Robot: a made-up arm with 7 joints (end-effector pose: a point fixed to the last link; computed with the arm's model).
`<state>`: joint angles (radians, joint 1 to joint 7).
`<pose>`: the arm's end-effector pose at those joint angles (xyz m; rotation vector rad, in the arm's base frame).
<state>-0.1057 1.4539 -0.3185 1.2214 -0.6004 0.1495 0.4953</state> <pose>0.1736 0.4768 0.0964 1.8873 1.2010 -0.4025</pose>
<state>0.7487 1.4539 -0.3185 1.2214 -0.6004 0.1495 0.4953</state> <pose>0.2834 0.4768 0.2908 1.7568 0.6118 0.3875</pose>
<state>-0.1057 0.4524 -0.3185 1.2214 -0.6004 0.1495 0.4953</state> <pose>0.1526 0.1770 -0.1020 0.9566 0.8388 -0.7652</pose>
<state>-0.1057 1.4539 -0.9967 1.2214 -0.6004 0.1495 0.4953</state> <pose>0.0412 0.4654 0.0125 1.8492 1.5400 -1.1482</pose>
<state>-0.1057 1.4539 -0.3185 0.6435 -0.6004 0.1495 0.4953</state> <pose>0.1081 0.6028 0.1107 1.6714 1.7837 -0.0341</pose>
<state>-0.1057 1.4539 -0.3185 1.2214 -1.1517 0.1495 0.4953</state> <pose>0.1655 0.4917 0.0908 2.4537 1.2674 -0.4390</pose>
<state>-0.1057 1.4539 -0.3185 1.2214 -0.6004 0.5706 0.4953</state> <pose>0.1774 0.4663 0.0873 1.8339 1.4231 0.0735</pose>
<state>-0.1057 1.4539 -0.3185 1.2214 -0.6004 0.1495 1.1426</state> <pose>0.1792 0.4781 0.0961 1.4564 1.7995 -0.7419</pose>
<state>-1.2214 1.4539 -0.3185 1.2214 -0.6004 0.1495 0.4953</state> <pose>-0.1110 0.4768 0.0759 1.6346 1.8571 -1.5785</pose>
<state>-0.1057 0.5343 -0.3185 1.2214 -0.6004 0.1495 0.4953</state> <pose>0.1530 0.2075 -0.0981 1.0331 0.8718 -0.7430</pose>
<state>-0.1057 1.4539 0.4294 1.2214 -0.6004 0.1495 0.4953</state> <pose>0.2228 0.4966 0.2605 1.7401 0.7659 0.3375</pose>
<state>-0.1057 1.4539 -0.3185 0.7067 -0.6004 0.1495 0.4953</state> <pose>0.1183 0.5911 0.1075 1.7018 1.7230 -0.0764</pose>
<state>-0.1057 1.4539 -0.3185 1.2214 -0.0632 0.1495 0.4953</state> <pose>0.1827 0.4685 0.1086 1.3497 1.0899 -0.3540</pose>
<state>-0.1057 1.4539 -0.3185 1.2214 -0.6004 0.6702 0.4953</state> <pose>0.1790 0.4643 0.0849 1.8113 1.4692 0.1881</pose>
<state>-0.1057 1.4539 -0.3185 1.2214 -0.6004 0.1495 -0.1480</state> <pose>0.1686 0.4777 0.0938 2.1415 0.5356 -0.0479</pose>
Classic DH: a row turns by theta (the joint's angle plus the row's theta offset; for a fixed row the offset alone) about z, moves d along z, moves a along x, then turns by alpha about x. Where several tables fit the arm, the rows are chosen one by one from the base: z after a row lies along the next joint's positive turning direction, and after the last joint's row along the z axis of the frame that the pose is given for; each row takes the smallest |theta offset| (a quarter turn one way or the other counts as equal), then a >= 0, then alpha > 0; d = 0 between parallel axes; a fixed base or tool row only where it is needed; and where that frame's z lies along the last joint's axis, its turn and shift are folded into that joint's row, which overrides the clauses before.
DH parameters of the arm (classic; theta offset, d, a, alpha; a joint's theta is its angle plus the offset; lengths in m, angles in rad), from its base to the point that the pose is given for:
base (fixed): 0 0.3142 0.0149 1.5708
joint 1: -1.5708 -0.1447 0.0257 -1.5708
joint 2: -1.5708 -0.0195 0.0092 1.5708
joint 3: -1.5708 -0.2943 0.0147 -1.5708
joint 4: 0 0.0302 -0.011 1.5708
joint 5: 0 -0.2829 -0.029 1.5708
joint 6: 1.5708 -0.0168 0.0285 1.5708
joint 7: 0.364 0 0.009 3.1416
tool (fixed): -2.7776 -0.003 0 0

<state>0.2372 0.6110 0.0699 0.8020 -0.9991 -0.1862 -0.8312</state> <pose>0.2635 0.3655 -0.0754 1.5718 -0.1288 0.6037</pose>
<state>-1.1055 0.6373 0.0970 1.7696 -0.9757 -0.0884 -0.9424</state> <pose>-0.1109 0.2486 0.0139 1.4946 -0.1317 -0.0496</pose>
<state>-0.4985 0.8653 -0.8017 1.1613 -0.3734 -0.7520 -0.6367</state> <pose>-0.1042 0.3110 -0.1164 0.6901 0.1807 -0.7371</pose>
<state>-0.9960 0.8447 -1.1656 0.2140 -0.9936 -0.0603 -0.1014</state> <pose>-0.3807 0.4914 0.1216 -1.2501 -1.4137 2.3202</pose>
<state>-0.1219 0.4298 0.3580 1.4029 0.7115 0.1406 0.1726</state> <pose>0.1884 0.3174 0.0214 -0.3272 0.1752 0.2190</pose>
